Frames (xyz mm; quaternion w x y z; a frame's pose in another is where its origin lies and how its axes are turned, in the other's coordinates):
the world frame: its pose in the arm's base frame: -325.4 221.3 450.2 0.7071 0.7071 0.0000 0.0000
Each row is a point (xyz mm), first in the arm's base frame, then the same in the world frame.
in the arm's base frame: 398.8 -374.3 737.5
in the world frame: 724.2 287.3 595.6
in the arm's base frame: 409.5 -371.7 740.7
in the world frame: 734.9 290.5 593.0
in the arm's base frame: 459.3 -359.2 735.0
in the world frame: 784.7 284.8 580.5
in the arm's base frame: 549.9 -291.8 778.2
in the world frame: 875.3 328.0 513.1
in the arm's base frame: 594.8 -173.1 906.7
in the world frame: 920.2 456.5 394.4
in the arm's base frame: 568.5 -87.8 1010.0
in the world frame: 893.9 559.8 309.1
